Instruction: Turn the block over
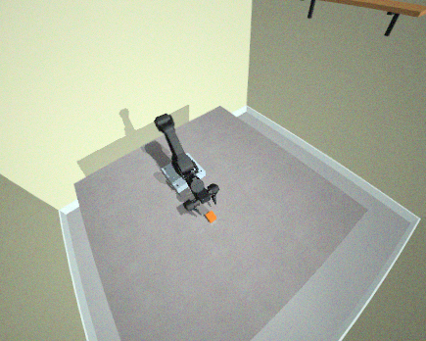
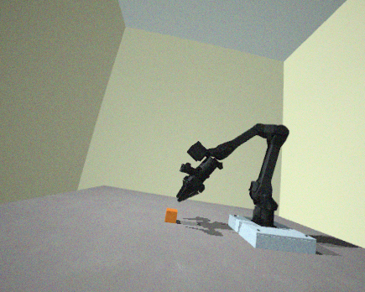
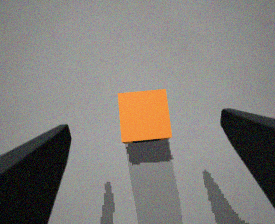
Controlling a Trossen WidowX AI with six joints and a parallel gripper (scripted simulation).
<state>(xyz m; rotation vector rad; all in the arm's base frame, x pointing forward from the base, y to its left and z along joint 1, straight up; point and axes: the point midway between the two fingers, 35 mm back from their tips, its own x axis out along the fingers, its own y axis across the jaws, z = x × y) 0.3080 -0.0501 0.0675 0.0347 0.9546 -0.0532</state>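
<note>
Right now my gripper tip is 6 cm above the orange block.
</note>
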